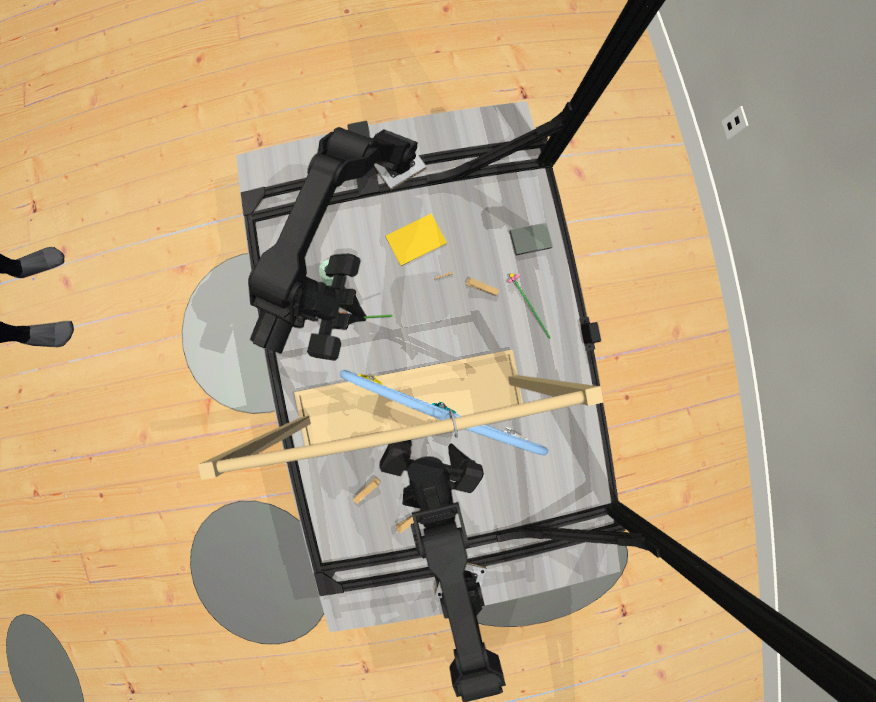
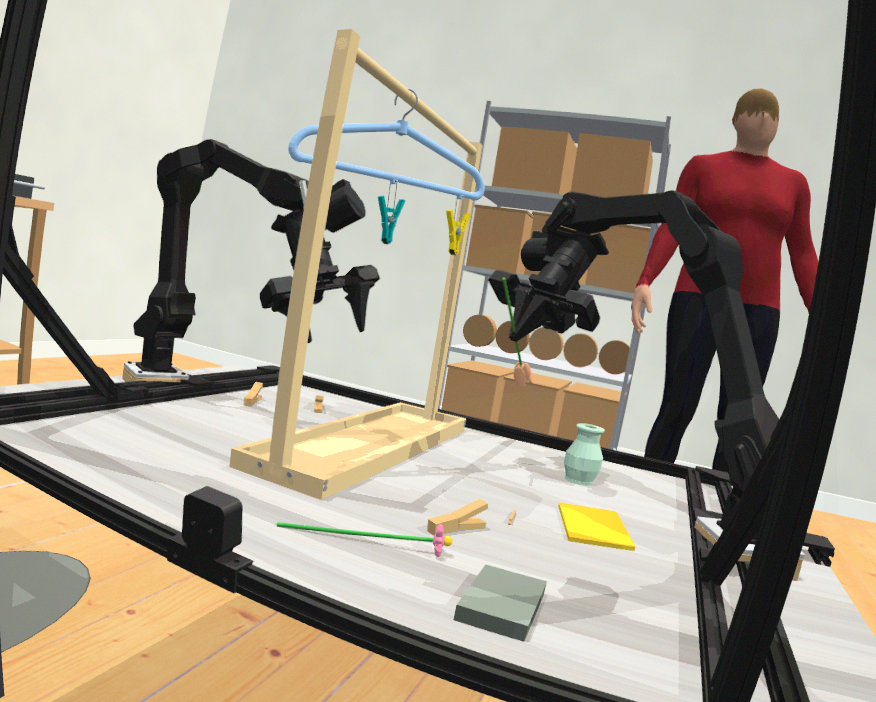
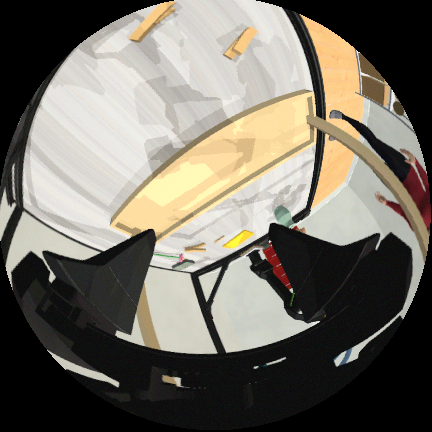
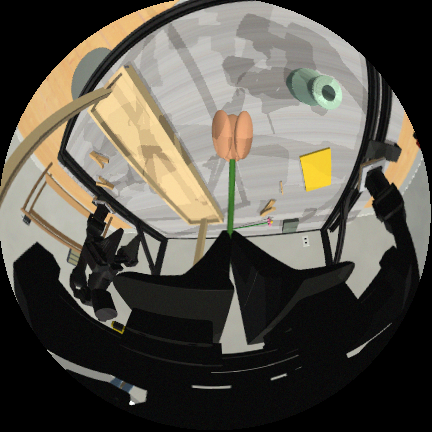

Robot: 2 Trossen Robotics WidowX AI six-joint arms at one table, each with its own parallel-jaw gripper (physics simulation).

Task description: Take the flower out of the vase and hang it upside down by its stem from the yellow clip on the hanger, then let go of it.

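Places are measured from the left arm's base along level axes (x back, y right, z up), in centimetres.
Pixels of known places: left gripper, fingertip midpoint: (image 1: 428, 438) (image 2: 336, 336) (image 3: 212, 231) (image 4: 131, 231); right gripper, fingertip midpoint: (image 1: 364, 318) (image 2: 512, 339) (image 4: 227, 235); left arm's base, origin of the base link: (image 2: 155, 368) (image 4: 103, 207); right arm's base, origin of the base link: (image 1: 396, 160) (image 3: 252, 252) (image 4: 372, 176).
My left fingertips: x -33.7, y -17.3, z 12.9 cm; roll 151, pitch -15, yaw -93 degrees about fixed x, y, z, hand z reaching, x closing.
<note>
Ahead of a thing's pixels: the offset from my left fingertips to its middle. "spot": to the spot under its first point.
The orange tulip {dx -19.6, dy -18.2, dz +4.8 cm} (image 2: 522, 373) (image 4: 232, 136) hangs blossom down on its green stem, out of the vase. My right gripper (image 2: 516, 334) (image 4: 227, 235) is shut on the stem, with stem rising above the fingertips. The green vase {dx -27.9, dy -30.0, dz -11.7 cm} (image 1: 326, 270) (image 2: 583, 457) (image 4: 302, 86) stands upright on the table. The blue hanger (image 1: 394, 394) (image 2: 369, 127) hangs aslant from the stand's rail. The yellow clip {dx -9.2, dy -12.4, dz +18.8 cm} (image 1: 371, 378) (image 2: 457, 232) hangs from its end nearer the right gripper, apart from the stem. My left gripper (image 2: 334, 334) (image 3: 212, 231) is open and empty beyond the stand, below the hanger.
The wooden stand (image 1: 292, 454) (image 2: 310, 255) rises between the arms. A teal clip {dx -8.8, dy -0.3, dz +18.3 cm} (image 2: 391, 219) hangs mid-hanger. A pink flower {spot: dx -39.3, dy +10.8, dz -14.0 cm} (image 2: 438, 539), wooden clothespin {dx -34.5, dy +3.3, dz -14.6 cm} (image 2: 459, 516), yellow block {dx -41.3, dy -14.4, dz -15.9 cm} (image 1: 415, 239) (image 2: 595, 525) and grey block {dx -49.0, dy +11.6, dz -15.4 cm} (image 1: 530, 239) (image 2: 500, 601) lie on the table.
</note>
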